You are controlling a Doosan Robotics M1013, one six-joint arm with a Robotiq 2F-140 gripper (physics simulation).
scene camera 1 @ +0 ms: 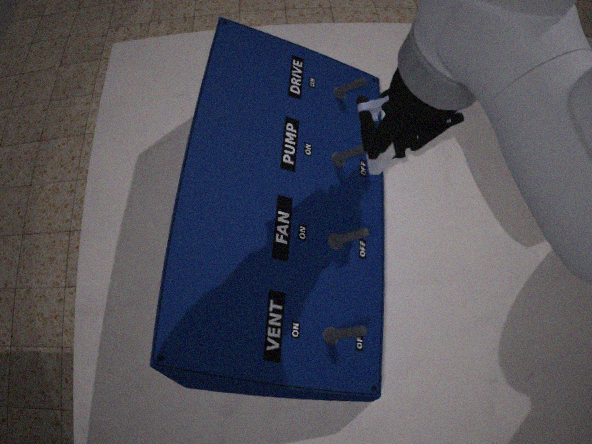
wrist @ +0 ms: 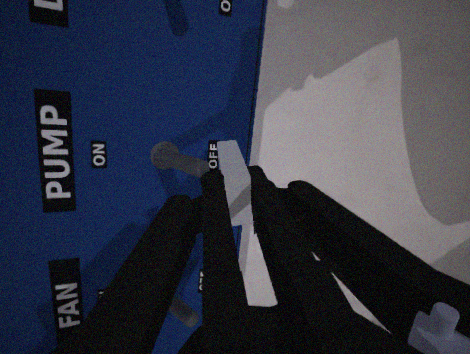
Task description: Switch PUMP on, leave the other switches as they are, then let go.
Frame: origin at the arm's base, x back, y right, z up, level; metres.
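Seen in the pictures: gripper, fingertip midpoint: [scene camera 1: 373, 164] [wrist: 227, 158].
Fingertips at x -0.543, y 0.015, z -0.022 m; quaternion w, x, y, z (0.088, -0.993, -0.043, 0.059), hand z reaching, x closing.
Observation:
Offsets run from my fingertips to a thing's top centre. "*": to the spot under its first point. Level surfaces: height alone.
The PUMP lever {dy +0.002, dx -0.031, dz +0.044 m} [scene camera 1: 346, 156] [wrist: 184, 162] is grey and leans toward its OFF label {* dy +0.000, dx -0.012, dz -0.011 m} [scene camera 1: 363, 168] [wrist: 213, 155], away from its ON label {* dy +0.007, dx -0.089, dz +0.027 m} [scene camera 1: 308, 149] [wrist: 99, 154]. My gripper [scene camera 1: 376, 164] [wrist: 227, 158] is shut and empty. Its tips are at the OFF side of the PUMP lever, over the panel's right edge in the scene view. They overlap the lever's free end in view, and I cannot tell whether they touch it. The DRIVE lever {* dy +0.116, dx -0.024, dz +0.025 m} [scene camera 1: 350, 88], FAN lever {* dy -0.122, dx -0.045, dz +0.029 m} [scene camera 1: 349, 238] and VENT lever {* dy -0.238, dx -0.055, dz +0.032 m} [scene camera 1: 346, 332] lean to the same side; DRIVE's OFF label is hidden in the scene view.
The blue panel box [scene camera 1: 230, 165] [wrist: 120, 65] stands tilted on a white table {dz -0.086 m} [scene camera 1: 430, 310] [wrist: 340, 115]. The DRIVE lever is on one side of the PUMP lever and the FAN lever on the other. The arm [scene camera 1: 505, 85] comes in from the upper right and casts a shadow on the panel.

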